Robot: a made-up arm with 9 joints. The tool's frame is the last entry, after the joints. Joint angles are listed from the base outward.
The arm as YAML. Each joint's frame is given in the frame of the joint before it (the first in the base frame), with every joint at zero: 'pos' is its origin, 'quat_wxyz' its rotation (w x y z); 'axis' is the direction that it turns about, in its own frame. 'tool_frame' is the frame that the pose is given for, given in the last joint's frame.
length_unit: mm
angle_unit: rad
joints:
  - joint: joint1
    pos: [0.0, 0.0, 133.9]
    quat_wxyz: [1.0, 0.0, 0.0, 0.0]
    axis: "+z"
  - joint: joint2
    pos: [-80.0, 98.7, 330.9]
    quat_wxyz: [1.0, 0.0, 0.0, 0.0]
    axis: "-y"
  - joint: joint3
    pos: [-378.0, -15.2, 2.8]
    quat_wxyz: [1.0, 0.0, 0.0, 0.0]
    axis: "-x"
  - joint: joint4
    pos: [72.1, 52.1, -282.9]
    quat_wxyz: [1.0, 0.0, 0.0, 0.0]
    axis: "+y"
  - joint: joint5
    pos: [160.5, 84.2, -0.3]
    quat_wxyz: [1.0, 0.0, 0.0, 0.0]
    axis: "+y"
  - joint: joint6
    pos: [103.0, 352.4, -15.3]
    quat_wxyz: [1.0, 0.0, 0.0, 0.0]
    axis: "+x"
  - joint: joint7
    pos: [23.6, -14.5, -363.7]
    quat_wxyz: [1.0, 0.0, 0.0, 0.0]
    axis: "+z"
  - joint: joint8
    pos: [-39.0, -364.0, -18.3]
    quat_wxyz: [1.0, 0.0, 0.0, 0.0]
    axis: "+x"
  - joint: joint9
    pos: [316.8, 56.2, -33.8]
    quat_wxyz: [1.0, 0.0, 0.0, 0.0]
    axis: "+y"
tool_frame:
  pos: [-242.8, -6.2, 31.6]
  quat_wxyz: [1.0, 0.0, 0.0, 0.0]
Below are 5 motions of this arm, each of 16 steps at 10 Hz.
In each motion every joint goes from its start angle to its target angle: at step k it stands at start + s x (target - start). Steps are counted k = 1, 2, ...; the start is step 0. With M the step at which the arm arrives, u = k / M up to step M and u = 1 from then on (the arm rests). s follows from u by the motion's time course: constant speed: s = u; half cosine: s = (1 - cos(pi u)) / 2; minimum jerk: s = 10 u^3 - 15 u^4 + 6 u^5.
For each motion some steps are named. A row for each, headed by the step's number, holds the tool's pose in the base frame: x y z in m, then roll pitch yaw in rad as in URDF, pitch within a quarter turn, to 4 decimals.
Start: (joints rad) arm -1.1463 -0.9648 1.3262 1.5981 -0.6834 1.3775 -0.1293 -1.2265 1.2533
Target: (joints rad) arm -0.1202 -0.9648 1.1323 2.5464 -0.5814 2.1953 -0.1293 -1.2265 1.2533
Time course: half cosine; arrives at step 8
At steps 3, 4, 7, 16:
3: -1.1290 0.5862 0.2105 -2.1070 -0.3756 2.6915
4: -1.2074 0.4509 0.2300 -1.9260 -0.3353 2.6284
7: -1.3021 0.0274 0.2719 -1.4847 -0.1094 2.6248
16: -1.3026 -0.0122 0.2762 -1.4487 -0.0853 2.6360

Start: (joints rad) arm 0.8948 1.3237 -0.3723 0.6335 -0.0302 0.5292 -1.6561 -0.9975 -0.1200
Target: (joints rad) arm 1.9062 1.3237 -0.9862 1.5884 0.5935 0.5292 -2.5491 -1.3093 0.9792
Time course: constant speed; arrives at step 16
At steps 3, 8, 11, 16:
3: -0.9065 0.3037 -0.1346 -0.7284 0.7616 -0.1010
8: -0.9324 -0.2461 -0.0484 -1.8201 0.5139 -0.6593
11: -0.7901 -0.5374 -0.0079 -2.0254 0.0450 -0.6609
16: -0.3509 -0.8585 0.0888 -1.7882 -0.7570 -0.6581

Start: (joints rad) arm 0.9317 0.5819 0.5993 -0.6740 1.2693 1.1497 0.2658 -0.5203 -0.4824
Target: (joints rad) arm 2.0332 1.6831 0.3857 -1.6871 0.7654 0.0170 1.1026 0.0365 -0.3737
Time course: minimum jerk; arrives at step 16
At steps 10, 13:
10: -0.4105 0.4730 0.6864 -2.1554 -0.2852 -2.5156
13: -0.4291 0.0058 0.8162 -2.5403 0.0350 -2.4559

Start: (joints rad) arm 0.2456 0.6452 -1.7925 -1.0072 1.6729 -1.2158 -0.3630 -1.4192 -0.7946
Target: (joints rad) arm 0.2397 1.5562 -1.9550 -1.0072 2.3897 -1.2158 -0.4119 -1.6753 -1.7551
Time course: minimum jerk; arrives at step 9
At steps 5, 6, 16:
5: 0.0986 0.1564 0.6241 -2.4863 0.2148 2.5596
6: 0.0328 0.2186 0.7172 -2.5391 0.6126 2.6617
16: -0.0883 0.2922 0.7827 -2.5297 1.0768 2.7568

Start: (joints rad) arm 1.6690 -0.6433 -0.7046 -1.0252 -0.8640 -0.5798 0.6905 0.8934 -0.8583
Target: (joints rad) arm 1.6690 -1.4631 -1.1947 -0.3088 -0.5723 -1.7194 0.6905 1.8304 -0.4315
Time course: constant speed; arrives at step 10
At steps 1, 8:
1: -0.0419 0.0874 0.6439 1.3378 -1.1481 0.3828
8: -0.0462 0.0736 0.6368 0.4077 0.5273 0.7051

